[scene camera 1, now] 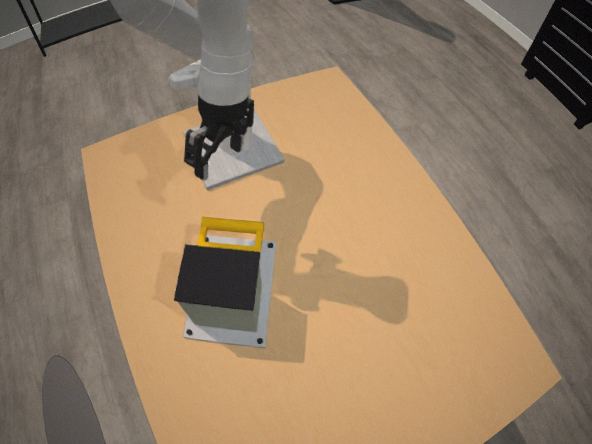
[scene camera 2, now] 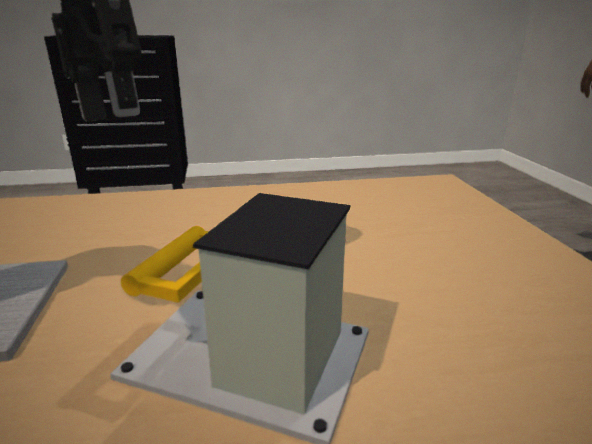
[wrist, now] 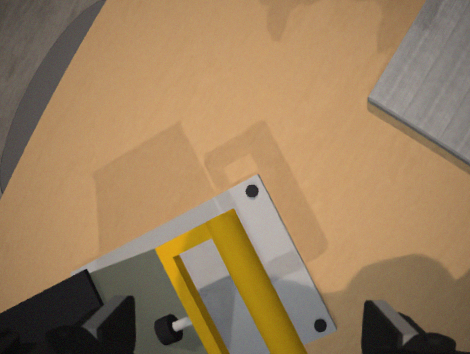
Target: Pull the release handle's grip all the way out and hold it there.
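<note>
A light grey base plate appears in the pictures together with the gripper, and scene camera 1 and the wrist view both show the gripper.
</note>
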